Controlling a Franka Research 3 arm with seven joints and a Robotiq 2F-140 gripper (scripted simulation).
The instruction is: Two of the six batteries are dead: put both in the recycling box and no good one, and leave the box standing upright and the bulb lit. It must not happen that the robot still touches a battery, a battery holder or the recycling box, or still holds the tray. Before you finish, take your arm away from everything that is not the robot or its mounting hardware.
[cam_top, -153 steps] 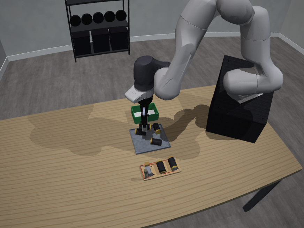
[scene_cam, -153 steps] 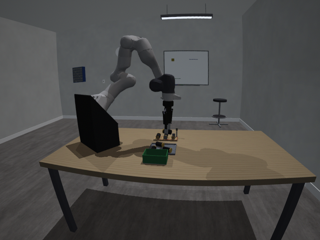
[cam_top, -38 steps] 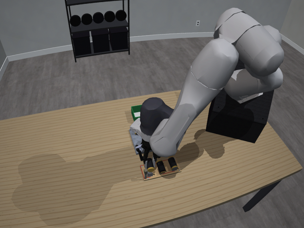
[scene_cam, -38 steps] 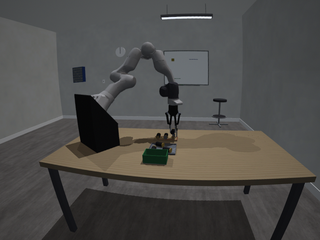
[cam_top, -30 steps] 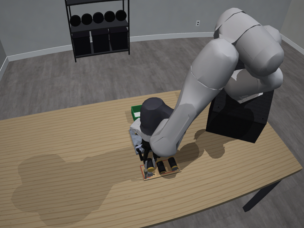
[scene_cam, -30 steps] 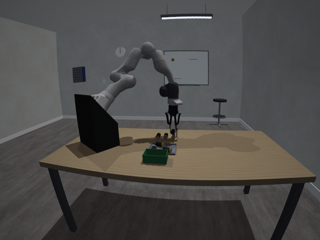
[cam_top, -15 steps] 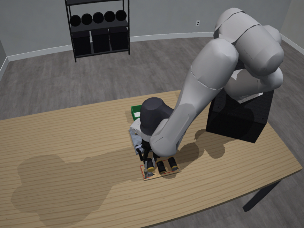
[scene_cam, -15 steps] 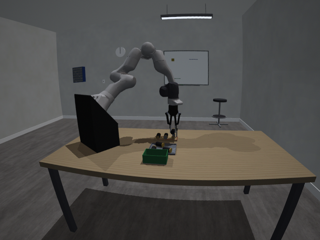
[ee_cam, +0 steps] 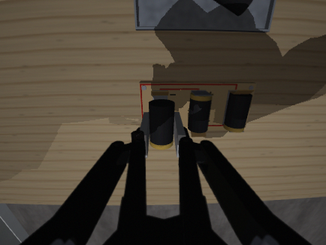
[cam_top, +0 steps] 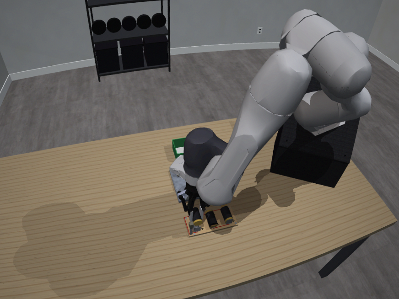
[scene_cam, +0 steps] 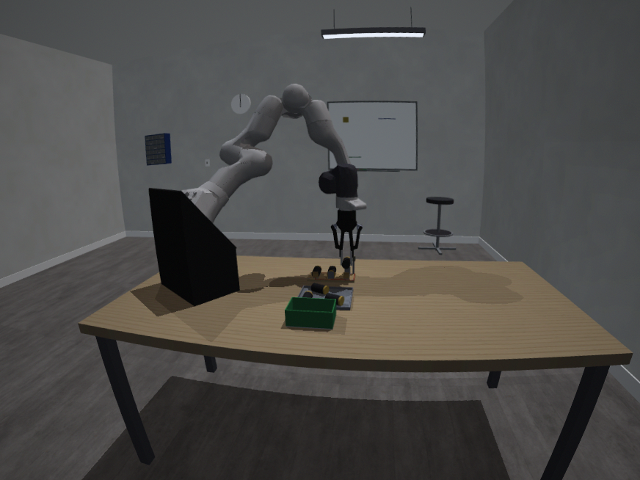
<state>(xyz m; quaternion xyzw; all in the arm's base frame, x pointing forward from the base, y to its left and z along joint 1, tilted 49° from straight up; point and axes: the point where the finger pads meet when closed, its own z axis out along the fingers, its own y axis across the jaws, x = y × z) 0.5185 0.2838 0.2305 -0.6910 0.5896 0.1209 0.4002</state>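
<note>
My gripper is now 2 cm short of the bulb, 4 cm to the right of it and 2 cm above it. The rest, counted from my hand: grey tray 22 cm to the right, 9 cm below; wooden holder board 6 cm behind, 2 cm to the right, 9 cm below; thin post 2 cm ahead, 4 cm to the left, 6 cm below.
</note>
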